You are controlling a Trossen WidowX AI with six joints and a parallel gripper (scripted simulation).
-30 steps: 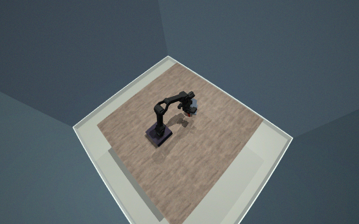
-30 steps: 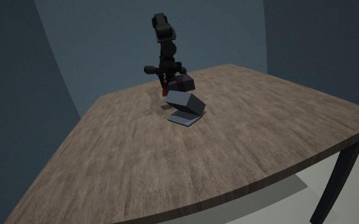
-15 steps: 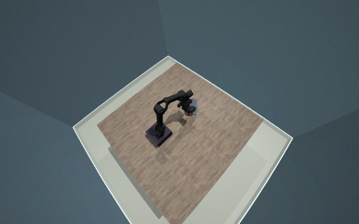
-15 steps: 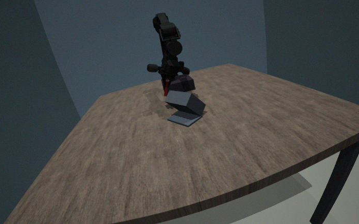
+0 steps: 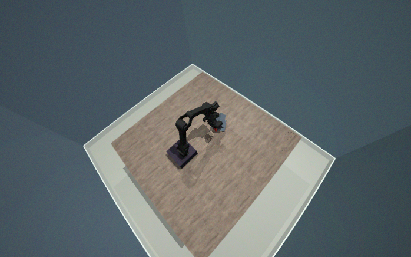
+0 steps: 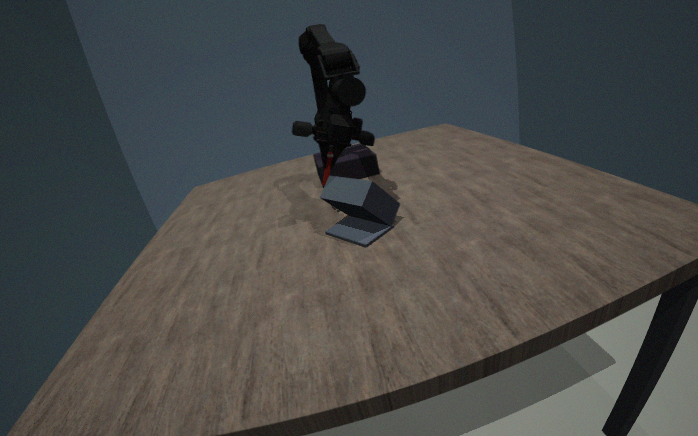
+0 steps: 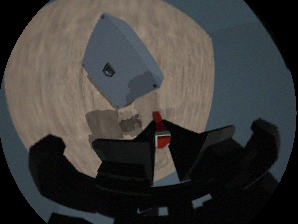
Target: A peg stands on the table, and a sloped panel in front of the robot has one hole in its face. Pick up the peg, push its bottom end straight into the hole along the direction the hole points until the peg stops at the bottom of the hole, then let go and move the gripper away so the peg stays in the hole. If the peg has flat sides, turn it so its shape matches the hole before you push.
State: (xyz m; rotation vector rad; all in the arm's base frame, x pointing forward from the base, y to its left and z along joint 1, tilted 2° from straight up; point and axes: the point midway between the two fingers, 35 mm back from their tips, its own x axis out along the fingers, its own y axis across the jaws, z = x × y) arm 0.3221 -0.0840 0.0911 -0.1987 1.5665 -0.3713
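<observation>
Right now the grey sloped panel is 10 cm ahead of my gripper tip, 3 cm to the left of it and 6 cm below it. Also, from my gripper tip: red peg 1 cm to the left, 2 cm above; then flat foot plate 11 cm ahead, 1 cm to the left, 12 cm below.
</observation>
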